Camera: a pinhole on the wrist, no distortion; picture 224 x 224 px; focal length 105.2 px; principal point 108.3 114.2 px. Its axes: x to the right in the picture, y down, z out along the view. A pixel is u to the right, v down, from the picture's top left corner.
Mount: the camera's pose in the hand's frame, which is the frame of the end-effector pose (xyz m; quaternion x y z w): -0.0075 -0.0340 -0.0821 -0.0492 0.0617 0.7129 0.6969
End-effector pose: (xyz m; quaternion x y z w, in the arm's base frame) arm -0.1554 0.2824 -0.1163 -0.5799 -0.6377 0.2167 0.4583
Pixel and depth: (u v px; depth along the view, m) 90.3 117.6 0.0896
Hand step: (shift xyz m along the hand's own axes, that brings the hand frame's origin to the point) -0.0086 -0.0352 0.0088
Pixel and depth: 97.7 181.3 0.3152
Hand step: -0.2027 -0.0203 0.2380
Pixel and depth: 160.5 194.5 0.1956
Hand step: -0.1560 0.0893 0.0988
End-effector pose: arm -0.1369 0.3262 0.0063 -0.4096 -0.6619 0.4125 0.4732
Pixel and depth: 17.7 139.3 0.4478
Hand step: -0.0980 -0.3470 0.4224
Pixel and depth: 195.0 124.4 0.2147
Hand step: -0.0291 0.1739 0.1027
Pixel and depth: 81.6 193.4 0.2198
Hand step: -0.1681 -0.0582 0.1469
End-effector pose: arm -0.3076 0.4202 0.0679 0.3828 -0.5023 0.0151 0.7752
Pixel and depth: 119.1 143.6 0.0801
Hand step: -0.0288 -0.0138 -0.0038
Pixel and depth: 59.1 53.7 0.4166
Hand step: 0.2433 -0.1561 0.3551
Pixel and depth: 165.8 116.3 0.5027
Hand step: -0.0161 0.3158 0.3716
